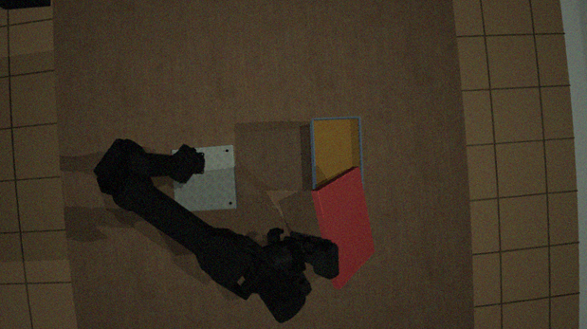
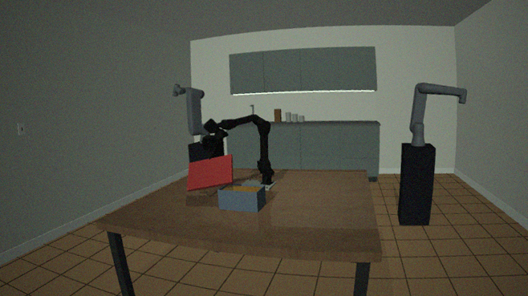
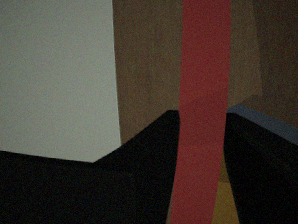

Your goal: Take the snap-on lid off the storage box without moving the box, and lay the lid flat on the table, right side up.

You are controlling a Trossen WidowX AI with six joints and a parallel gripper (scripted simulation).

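Right now the red lid is 6 cm ahead of my gripper tip, 5 cm below it and 2 cm to the left of it. Round my gripper tip: storage box: 20 cm to the left, 18 cm below, 4 cm ahead.
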